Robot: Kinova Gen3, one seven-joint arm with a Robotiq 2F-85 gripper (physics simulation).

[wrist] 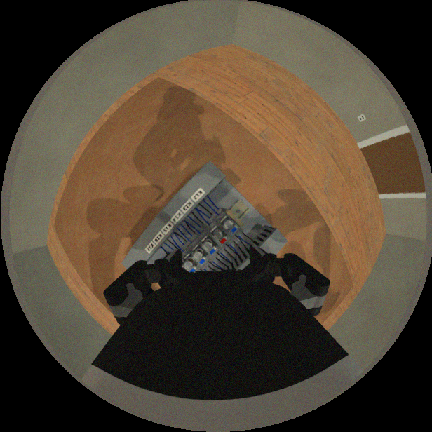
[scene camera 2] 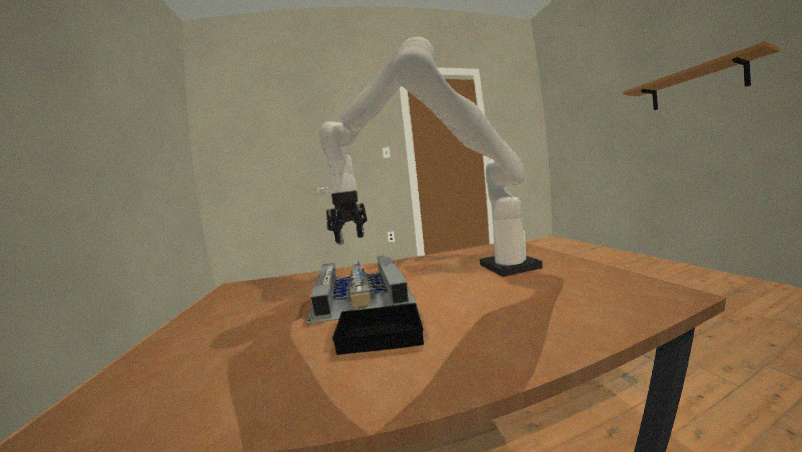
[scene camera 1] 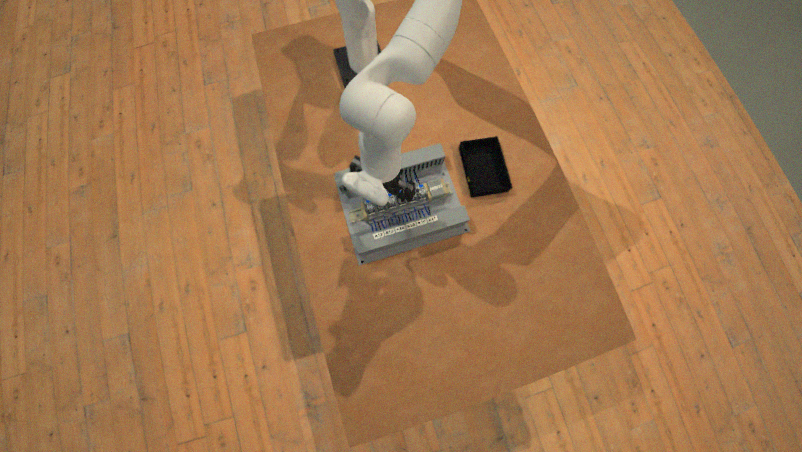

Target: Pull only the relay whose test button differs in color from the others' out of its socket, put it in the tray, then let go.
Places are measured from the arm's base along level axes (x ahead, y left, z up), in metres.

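Pixels of known places: gripper, fingertip midpoint: (scene camera 2: 351,240); arm's base, link origin: (scene camera 2: 509,260) (scene camera 1: 363,62).
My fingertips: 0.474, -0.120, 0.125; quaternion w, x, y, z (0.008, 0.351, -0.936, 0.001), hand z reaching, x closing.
Observation:
For each thing: its middle in the pictures, then the offset to it from my fingertips, as dx, dy, dz. Level surfaces: height alone.
- grey panel, body centre: (scene camera 1: 400,202) (scene camera 2: 359,290) +0.000, +0.049, -0.142
- black tray, body centre: (scene camera 2: 379,327) (scene camera 1: 484,166) -0.004, +0.311, -0.130
- brown table, surface height: dz -0.147
The relay with a red test button (wrist: 218,234) sits in its socket, second from the K12 end of the row. Other relays, such as the end one (wrist: 228,223), show blue buttons; part of the row is hidden behind the gripper in the wrist view. The sockets stand on a grey panel (scene camera 1: 412,241) (scene camera 2: 395,283) (wrist: 205,177). My gripper (scene camera 2: 349,239) (wrist: 215,254) is open and empty, pointing down high above the panel. In scene camera 1 the arm partly hides it and the relays. The black tray (scene camera 1: 485,168) (scene camera 2: 379,341) is empty and beside the panel.
Grey wire ducts (scene camera 2: 324,289) (scene camera 2: 391,279) flank the relay row, with blue wires (scene camera 1: 401,217) running to the sockets. A row of white labels (wrist: 175,220) lies along one duct. The arm's black base (scene camera 2: 511,266) stands on the brown table (scene camera 1: 505,348), away from the panel.

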